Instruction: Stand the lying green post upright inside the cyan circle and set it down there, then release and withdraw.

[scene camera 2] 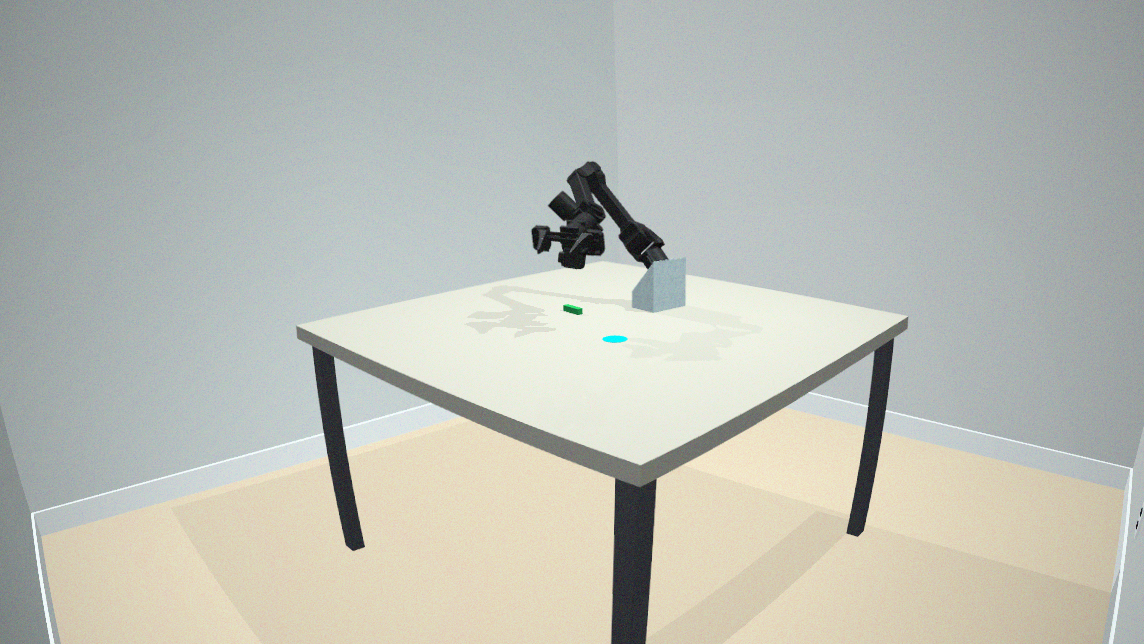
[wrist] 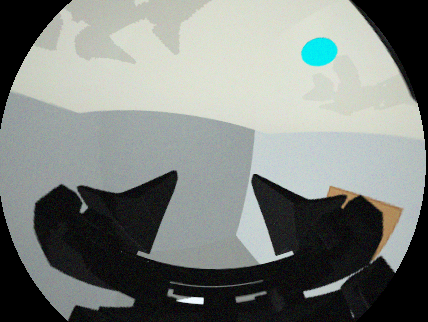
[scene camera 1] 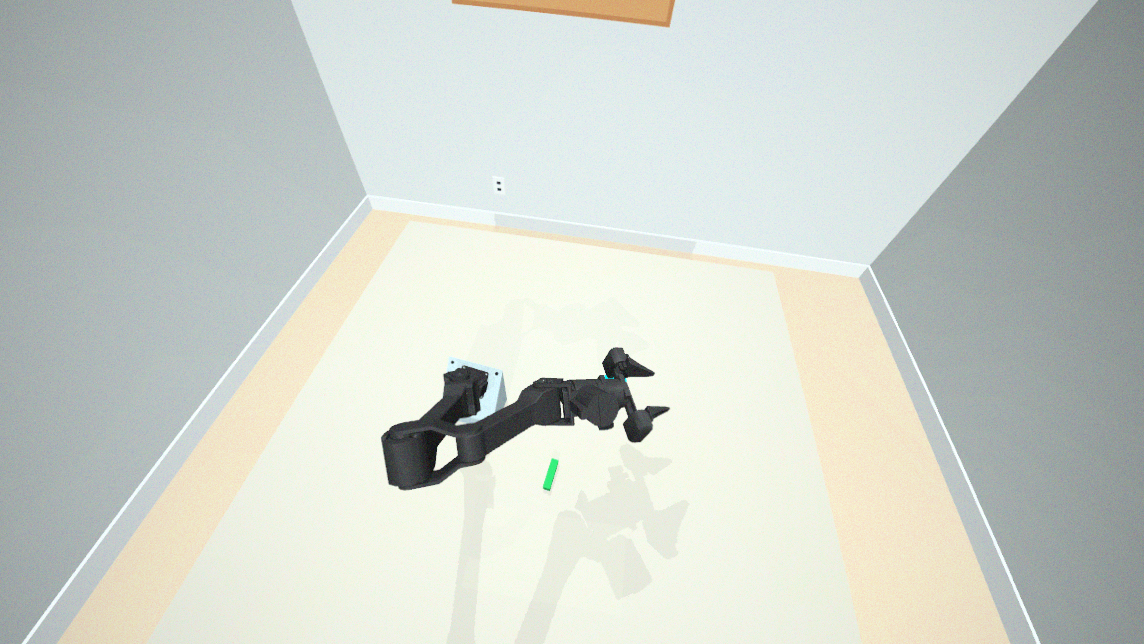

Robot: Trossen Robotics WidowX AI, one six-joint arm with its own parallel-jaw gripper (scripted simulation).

Scene:
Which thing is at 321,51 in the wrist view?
A cyan circle.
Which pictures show my gripper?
Scene camera 2, the wrist view and scene camera 1: all of them.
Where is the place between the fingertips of my gripper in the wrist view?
215,176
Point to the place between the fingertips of my gripper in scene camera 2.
At 553,253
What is my gripper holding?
Nothing.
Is my gripper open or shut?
Open.

